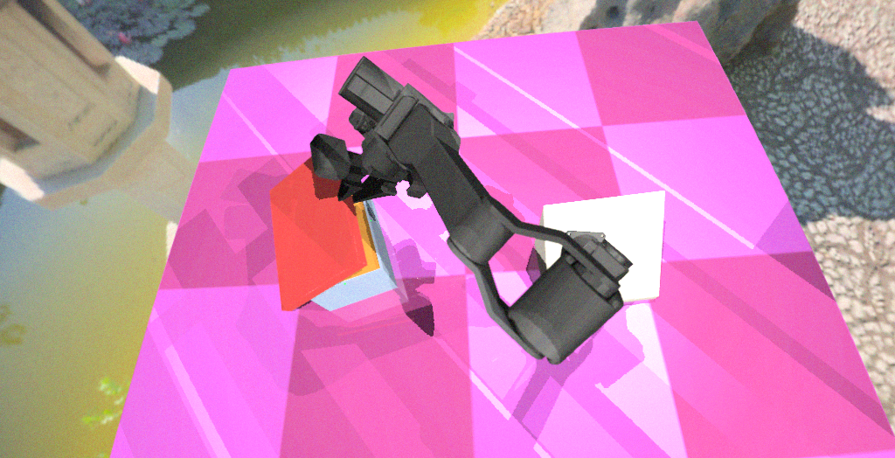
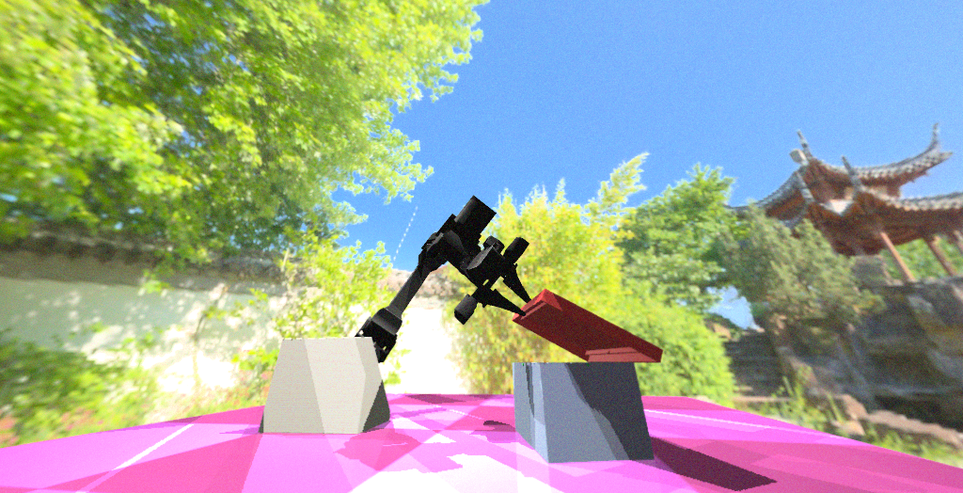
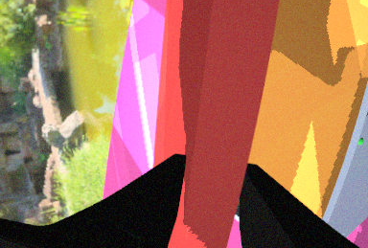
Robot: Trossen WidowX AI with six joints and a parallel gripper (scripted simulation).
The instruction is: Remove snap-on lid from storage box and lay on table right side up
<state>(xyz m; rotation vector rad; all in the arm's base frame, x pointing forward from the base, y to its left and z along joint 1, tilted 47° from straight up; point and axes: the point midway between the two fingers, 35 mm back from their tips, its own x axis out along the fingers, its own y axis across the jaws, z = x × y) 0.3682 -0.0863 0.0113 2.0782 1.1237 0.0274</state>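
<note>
Now: the lid 7 cm ahead of my gripper tip, 2 cm to the left of it and 3 cm below it. Round my gripper tip: grey storage box (5 cm ahead, 2 cm to the left, 14 cm below).
</note>
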